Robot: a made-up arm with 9 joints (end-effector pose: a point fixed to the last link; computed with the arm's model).
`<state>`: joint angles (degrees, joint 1 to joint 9).
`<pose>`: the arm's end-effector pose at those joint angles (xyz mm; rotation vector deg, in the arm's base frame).
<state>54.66 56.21 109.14 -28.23 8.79 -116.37 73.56 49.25 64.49</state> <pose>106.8 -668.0 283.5 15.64 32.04 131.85</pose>
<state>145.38 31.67 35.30 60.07 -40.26 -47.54 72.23 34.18 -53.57</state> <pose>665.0 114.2 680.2 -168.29 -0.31 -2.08</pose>
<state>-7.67 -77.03 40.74 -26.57 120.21 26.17 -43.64 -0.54 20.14</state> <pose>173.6 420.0 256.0 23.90 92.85 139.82</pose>
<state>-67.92 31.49 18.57 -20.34 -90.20 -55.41 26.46 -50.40 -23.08</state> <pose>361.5 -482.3 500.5 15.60 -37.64 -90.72</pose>
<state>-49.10 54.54 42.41 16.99 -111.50 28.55 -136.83 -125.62 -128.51</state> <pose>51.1 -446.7 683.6 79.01 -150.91 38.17</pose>
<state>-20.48 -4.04 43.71 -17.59 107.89 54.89 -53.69 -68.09 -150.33</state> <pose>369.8 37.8 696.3 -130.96 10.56 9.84</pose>
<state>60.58 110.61 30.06 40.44 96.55 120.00 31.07 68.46 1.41</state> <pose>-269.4 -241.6 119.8 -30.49 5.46 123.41</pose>
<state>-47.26 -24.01 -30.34 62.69 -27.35 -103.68 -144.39 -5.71 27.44</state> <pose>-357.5 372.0 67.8 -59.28 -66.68 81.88</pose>
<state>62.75 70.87 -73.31 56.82 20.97 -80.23 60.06 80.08 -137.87</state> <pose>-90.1 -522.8 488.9 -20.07 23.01 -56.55</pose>
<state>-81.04 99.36 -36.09 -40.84 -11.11 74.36 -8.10 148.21 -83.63</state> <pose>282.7 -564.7 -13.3 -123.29 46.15 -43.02</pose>
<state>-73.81 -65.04 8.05 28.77 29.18 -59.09 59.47 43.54 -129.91</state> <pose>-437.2 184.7 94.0 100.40 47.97 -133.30</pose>
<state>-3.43 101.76 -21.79 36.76 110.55 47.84 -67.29 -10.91 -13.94</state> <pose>333.9 -357.3 269.5 -29.32 -10.79 123.63</pose>
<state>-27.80 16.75 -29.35 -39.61 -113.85 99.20 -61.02 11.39 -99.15</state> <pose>134.8 -257.3 609.3 -136.16 -78.89 -20.82</pose>
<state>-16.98 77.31 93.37 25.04 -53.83 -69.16 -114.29 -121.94 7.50</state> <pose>346.0 -655.0 -53.7 -7.42 -50.80 5.17</pose>
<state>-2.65 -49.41 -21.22 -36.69 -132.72 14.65 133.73 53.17 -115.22</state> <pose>-291.7 163.9 543.1 -85.68 12.25 -130.39</pose>
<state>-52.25 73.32 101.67 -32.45 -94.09 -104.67 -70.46 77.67 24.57</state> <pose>656.8 -500.5 215.9 -146.50 65.17 66.15</pose>
